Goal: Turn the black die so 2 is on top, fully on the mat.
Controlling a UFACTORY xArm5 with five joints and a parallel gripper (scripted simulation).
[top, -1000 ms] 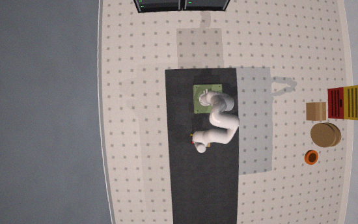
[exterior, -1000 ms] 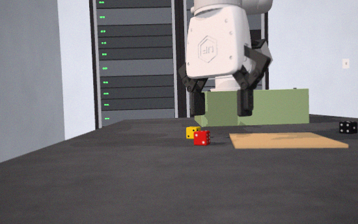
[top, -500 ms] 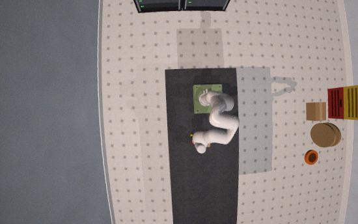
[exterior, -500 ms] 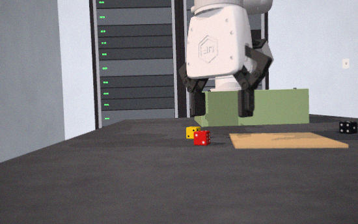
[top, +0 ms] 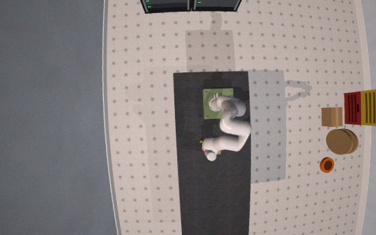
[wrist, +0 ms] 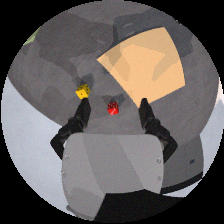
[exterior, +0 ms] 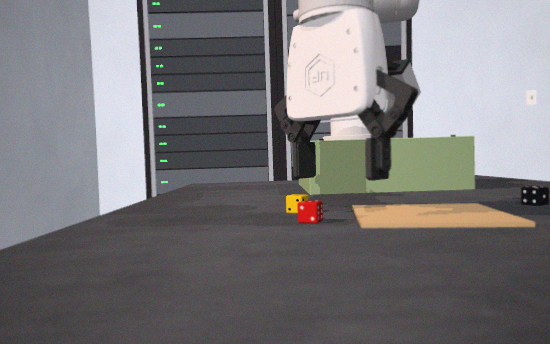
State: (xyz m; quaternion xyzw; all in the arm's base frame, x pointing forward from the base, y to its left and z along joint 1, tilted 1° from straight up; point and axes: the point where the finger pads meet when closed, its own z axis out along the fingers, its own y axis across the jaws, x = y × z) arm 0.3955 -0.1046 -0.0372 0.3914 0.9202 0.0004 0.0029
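Now: the red die 40 mm below my hand, 30 mm to the right of it and 30 mm ahead of it. Also, from my hand: tan mat 90 mm to the left, 50 mm below, 10 mm ahead; then yellow die 50 mm behind, 40 mm to the right, 40 mm below; then black die 230 mm to the left, 50 mm behind, 40 mm below.
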